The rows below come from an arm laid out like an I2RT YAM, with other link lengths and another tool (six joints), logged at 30 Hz.
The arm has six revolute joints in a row. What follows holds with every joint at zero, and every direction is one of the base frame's.
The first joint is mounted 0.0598 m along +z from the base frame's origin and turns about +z.
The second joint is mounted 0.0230 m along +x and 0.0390 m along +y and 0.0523 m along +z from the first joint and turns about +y.
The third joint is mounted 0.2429 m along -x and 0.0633 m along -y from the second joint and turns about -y.
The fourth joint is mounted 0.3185 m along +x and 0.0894 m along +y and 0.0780 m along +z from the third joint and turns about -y.
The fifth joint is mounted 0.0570 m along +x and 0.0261 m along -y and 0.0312 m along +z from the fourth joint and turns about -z.
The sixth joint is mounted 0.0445 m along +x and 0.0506 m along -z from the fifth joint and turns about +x.
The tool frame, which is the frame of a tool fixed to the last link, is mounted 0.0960 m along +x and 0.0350 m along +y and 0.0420 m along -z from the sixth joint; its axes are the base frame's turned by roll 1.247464, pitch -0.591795 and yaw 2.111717 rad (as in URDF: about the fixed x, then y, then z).
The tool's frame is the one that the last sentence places.
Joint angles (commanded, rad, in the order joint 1, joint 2, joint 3, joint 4, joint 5, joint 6), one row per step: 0.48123, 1.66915, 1.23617, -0.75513, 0.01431, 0.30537; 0.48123, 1.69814, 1.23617, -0.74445, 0.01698, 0.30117; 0.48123, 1.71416, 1.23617, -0.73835, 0.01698, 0.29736; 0.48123, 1.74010, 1.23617, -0.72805, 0.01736, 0.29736; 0.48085, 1.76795, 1.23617, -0.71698, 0.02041, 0.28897; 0.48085, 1.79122, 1.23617, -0.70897, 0.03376, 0.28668; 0.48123, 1.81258, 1.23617, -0.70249, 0.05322, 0.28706; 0.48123, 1.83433, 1.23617, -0.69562, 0.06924, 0.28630; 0.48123, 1.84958, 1.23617, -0.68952, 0.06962, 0.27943; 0.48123, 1.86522, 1.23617, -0.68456, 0.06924, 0.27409; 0.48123, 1.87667, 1.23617, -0.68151, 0.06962, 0.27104; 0.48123, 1.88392, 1.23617, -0.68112, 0.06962, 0.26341; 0.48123, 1.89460, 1.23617, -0.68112, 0.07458, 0.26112; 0.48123, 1.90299, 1.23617, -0.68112, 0.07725, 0.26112; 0.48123, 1.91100, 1.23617, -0.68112, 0.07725, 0.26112; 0.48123, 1.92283, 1.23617, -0.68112, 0.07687, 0.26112; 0.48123, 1.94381, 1.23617, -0.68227, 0.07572, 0.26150; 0.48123, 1.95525, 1.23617, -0.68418, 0.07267, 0.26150; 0.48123, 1.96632, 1.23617, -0.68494, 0.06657, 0.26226; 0.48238, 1.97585, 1.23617, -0.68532, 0.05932, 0.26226
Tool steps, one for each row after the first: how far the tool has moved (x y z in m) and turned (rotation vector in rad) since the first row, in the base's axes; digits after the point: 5 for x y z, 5 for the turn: 0.00129, 0.00011, -0.01076, -0.01207, 0.01443, 0.00294; 0.00177, 0.00023, -0.01670, -0.01789, 0.02265, 0.00651; 0.00263, 0.00062, -0.02626, -0.02540, 0.03637, 0.00642; 0.00341, 0.00008, -0.03681, -0.03829, 0.04875, 0.01291; 0.00450, -0.00156, -0.04604, -0.05716, 0.05630, 0.01064; 0.00568, -0.00389, -0.05476, -0.08023, 0.06121, 0.00439; 0.00653, -0.00605, -0.06348, -0.10083, 0.06742, 0.00024; 0.00629, -0.00647, -0.06928, -0.10746, 0.07461, 0.00689; 0.00572, -0.00690, -0.07519, -0.11364, 0.08366, 0.01240; 0.00521, -0.00733, -0.07953, -0.11871, 0.09064, 0.01545; 0.00442, -0.00801, -0.08232, -0.12406, 0.09594, 0.02293; 0.00371, -0.00926, -0.08650, -0.13380, 0.10312, 0.02396; 0.00308, -0.01003, -0.08971, -0.13988, 0.10946, 0.02346; 0.00227, -0.01045, -0.09269, -0.14351, 0.11660, 0.02376; 0.00100, -0.01105, -0.09707, -0.14854, 0.12730, 0.02431; -0.00159, -0.01220, -0.10475, -0.15747, 0.14755, 0.02507; -0.00348, -0.01269, -0.10880, -0.16088, 0.16075, 0.02639; -0.00535, -0.01266, -0.11261, -0.16075, 0.17399, 0.02769; -0.00737, -0.01205, -0.11581, -0.15905, 0.18586, 0.03105
